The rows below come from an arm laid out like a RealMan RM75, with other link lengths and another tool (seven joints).
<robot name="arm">
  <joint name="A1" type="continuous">
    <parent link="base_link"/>
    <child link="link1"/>
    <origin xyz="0 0 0.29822"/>
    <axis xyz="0 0 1"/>
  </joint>
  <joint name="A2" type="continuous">
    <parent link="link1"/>
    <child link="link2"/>
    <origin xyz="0 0 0"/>
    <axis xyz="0 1 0"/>
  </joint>
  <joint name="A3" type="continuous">
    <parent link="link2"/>
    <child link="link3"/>
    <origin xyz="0 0 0.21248"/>
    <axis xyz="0 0 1"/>
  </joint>
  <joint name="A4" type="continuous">
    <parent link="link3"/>
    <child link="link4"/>
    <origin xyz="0 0 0"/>
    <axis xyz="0 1 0"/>
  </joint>
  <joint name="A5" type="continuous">
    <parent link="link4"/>
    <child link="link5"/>
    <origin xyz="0 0 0.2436"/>
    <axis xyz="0 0 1"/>
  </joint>
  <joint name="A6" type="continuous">
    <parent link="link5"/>
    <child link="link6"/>
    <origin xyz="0 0 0"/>
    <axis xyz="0 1 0"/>
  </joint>
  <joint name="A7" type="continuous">
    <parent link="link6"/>
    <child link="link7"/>
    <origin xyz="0 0 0.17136"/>
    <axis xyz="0 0 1"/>
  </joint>
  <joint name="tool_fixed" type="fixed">
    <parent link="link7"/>
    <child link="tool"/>
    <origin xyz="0.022 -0.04 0.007" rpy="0 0.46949 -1.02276"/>
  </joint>
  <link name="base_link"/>
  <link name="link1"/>
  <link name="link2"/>
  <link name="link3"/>
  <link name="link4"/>
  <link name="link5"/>
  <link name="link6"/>
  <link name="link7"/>
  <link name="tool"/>
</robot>
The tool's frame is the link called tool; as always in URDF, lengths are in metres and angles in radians. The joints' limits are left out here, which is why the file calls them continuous.
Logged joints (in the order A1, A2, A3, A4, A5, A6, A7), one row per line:
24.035 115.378 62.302 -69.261 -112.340 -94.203 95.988
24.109 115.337 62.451 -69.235 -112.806 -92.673 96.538
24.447 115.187 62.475 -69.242 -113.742 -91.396 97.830
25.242 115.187 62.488 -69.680 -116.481 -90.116 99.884
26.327 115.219 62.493 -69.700 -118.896 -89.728 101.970
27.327 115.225 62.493 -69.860 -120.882 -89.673 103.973
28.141 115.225 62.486 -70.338 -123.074 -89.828 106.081
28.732 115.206 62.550 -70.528 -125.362 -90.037 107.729
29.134 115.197 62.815 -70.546 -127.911 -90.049 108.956
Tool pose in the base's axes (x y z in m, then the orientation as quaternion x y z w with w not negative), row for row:
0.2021 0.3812 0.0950 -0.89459 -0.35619 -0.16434 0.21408
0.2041 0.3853 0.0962 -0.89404 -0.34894 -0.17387 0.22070
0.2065 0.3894 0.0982 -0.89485 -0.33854 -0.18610 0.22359
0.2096 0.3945 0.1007 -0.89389 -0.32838 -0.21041 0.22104
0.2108 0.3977 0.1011 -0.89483 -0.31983 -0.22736 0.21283
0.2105 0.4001 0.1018 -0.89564 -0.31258 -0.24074 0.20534
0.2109 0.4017 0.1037 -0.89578 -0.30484 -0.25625 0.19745
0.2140 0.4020 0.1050 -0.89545 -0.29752 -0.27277 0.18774
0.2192 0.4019 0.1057 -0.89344 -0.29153 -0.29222 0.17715
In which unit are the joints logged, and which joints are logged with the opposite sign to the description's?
The joints are logged in degrees. Opposite sign: A3.
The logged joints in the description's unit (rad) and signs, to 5 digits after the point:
0.41949 2.01373 -1.08738 -1.20883 -1.96070 -1.64415 1.67531
0.42078 2.01301 -1.08998 -1.20838 -1.96884 -1.61745 1.68491
0.42668 2.01039 -1.09039 -1.20850 -1.98517 -1.59516 1.70746
0.44056 2.01039 -1.09062 -1.21615 -2.03298 -1.57282 1.74330
0.45949 2.01095 -1.09071 -1.21649 -2.07513 -1.56605 1.77971
0.47695 2.01106 -1.09071 -1.21929 -2.10979 -1.56509 1.81467
0.49115 2.01106 -1.09059 -1.22763 -2.14805 -1.56779 1.85146
0.50147 2.01072 -1.09170 -1.23095 -2.18798 -1.57144 1.88023
0.50848 2.01057 -1.09633 -1.23126 -2.23247 -1.57165 1.90164

